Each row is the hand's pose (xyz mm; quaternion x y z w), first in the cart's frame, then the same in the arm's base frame.
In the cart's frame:
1: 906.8 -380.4 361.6 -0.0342 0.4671 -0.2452 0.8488
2: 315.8 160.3 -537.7 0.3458 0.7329 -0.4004 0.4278
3: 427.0 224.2 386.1 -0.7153 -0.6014 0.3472 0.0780
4: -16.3 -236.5 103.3 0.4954 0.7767 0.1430 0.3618
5: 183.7 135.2 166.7 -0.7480 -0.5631 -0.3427 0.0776
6: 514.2 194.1 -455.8 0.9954 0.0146 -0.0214 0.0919
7: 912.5 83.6 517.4 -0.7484 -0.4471 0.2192 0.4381
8: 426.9 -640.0 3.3 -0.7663 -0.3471 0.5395 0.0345
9: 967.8 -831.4 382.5 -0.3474 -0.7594 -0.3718 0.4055
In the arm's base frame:
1: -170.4 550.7 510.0 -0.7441 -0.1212 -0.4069 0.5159
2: -260.1 -649.3 460.2 -0.2086 0.0083 -0.6964 0.6866
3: -518.2 108.2 -18.8 0.4083 0.1238 -0.5622 0.7084
4: -878.5 -110.7 538.9 -0.1789 0.5150 -0.4402 0.7134
5: -664.5 -132.9 170.3 0.3087 0.6839 -0.1751 0.6375
6: -108.2 -513.6 384.4 0.4294 0.1056 0.1637 0.8819
7: -154.2 480.0 25.9 0.7234 0.2199 -0.4108 0.5095
8: -501.9 170.3 924.2 0.4654 -0.1662 -0.4329 0.7539
9: -194.8 785.2 899.8 0.3480 0.8118 -0.4377 0.1680

